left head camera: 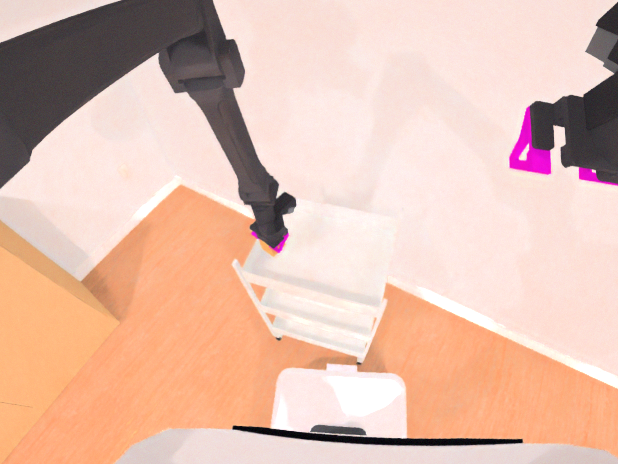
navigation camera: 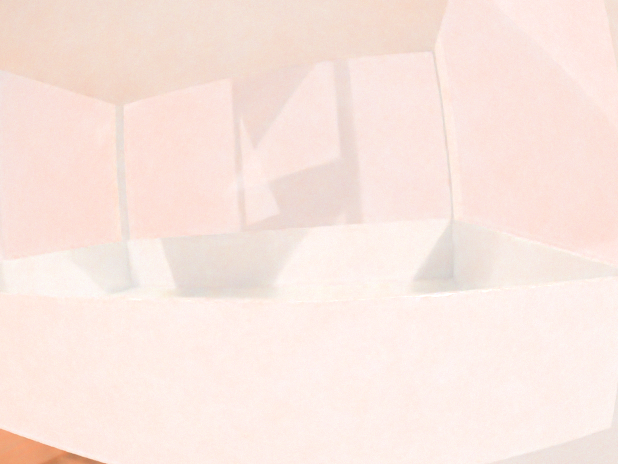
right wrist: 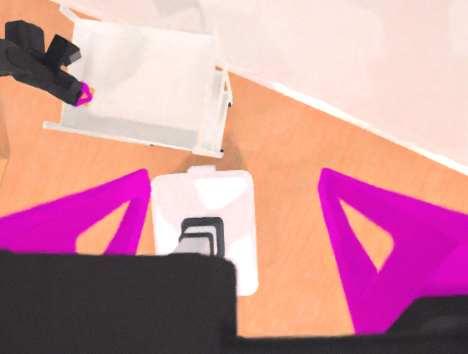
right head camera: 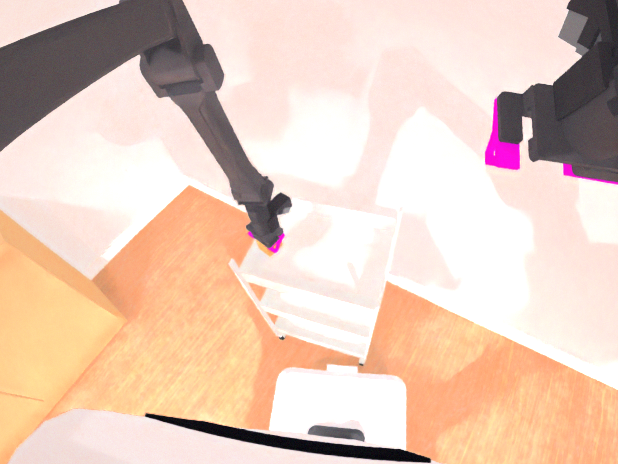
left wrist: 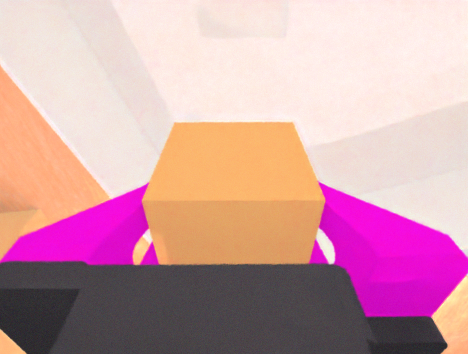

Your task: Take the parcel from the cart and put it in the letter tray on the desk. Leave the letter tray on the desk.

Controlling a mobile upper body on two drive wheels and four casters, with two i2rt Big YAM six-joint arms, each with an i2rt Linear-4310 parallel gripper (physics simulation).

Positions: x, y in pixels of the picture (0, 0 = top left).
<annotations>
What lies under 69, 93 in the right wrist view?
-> The left gripper.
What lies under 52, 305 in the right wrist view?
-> The right gripper.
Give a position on a white three-shelf cart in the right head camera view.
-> At 325, 282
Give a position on a parcel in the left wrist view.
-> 222, 192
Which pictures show the right gripper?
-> The left head camera view, the right wrist view and the right head camera view only.
</annotations>
